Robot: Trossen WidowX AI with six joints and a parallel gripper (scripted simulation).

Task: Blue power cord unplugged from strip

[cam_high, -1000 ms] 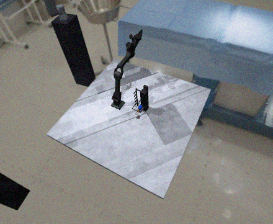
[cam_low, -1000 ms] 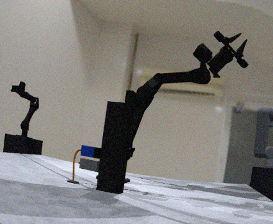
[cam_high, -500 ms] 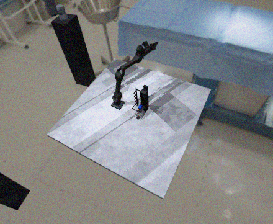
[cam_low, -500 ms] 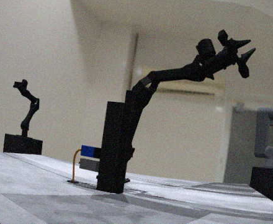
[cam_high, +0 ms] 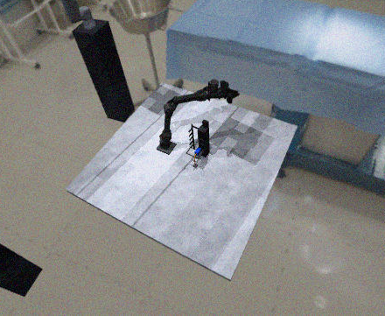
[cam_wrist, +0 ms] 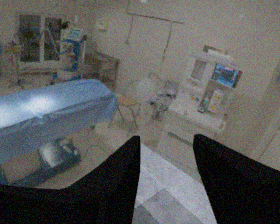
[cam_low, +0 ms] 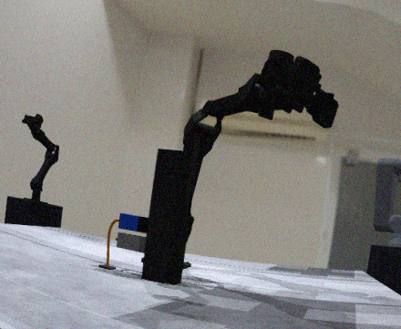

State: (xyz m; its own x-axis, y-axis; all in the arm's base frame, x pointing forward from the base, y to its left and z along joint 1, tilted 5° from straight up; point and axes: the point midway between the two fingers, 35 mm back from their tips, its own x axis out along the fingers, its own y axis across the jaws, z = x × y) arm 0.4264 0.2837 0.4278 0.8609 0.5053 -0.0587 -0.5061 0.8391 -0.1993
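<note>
The blue plug is 18 cm behind my gripper tip, 35 cm to the right of it and 27 cm below it.
</note>
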